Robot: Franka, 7 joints.
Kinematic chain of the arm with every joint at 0, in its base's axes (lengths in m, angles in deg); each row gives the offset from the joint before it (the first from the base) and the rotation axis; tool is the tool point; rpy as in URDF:
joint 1: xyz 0 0 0.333 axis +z
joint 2: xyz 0 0 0 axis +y
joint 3: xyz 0 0 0.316 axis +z
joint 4: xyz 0.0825 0 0 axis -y
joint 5: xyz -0.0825 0 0.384 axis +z
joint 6: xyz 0 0 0 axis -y
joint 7: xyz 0.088 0 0 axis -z
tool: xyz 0 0 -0.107 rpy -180 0 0
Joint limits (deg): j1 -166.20..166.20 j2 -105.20..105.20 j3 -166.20..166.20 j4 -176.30..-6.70 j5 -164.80..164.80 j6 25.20..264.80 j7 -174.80..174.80
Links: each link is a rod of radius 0.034 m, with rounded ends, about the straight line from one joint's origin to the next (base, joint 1, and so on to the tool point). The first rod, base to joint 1, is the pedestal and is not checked.
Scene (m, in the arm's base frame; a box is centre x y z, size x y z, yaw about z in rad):
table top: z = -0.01
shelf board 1: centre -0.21 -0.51 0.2 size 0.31 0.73 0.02 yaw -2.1
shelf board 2: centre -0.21 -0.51 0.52 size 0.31 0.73 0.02 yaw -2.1
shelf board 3: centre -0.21 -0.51 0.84 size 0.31 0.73 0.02 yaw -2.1
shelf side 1: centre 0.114 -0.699 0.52 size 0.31 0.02 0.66 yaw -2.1
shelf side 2: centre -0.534 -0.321 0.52 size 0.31 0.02 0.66 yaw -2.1
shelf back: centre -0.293 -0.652 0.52 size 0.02 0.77 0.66 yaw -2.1
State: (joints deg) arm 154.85 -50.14 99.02 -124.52 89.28 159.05 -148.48
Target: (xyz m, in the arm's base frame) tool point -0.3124 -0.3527 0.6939
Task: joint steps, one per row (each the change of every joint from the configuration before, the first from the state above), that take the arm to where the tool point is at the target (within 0.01 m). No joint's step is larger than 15 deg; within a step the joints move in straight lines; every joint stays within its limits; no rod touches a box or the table.
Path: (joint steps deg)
1: 2.84 9.23 -5.35 -12.94 -0.86 5.95 -6.58
2: 2.83 9.22 -5.34 -12.95 -0.85 5.94 -6.58
3: 2.84 9.23 -5.35 -12.94 -0.86 5.95 -6.58
4: 2.84 9.22 -5.34 -12.95 -0.85 5.94 -6.58
5: -1.94 -12.17 -6.58 6.96 1.90 0.13 5.26
6: -1.94 -12.18 -6.58 6.96 1.90 0.12 5.27
7: -1.95 -12.17 -6.59 6.96 1.89 0.12 5.26
8: -1.94 -12.18 -6.58 6.96 1.90 0.12 5.27
9: -1.94 -12.17 -6.58 6.96 1.90 0.13 5.26
10: -4.09 10.77 8.07 11.91 -3.22 -6.98 0.00
11: -4.09 10.78 8.06 11.91 -3.22 -6.97 0.00

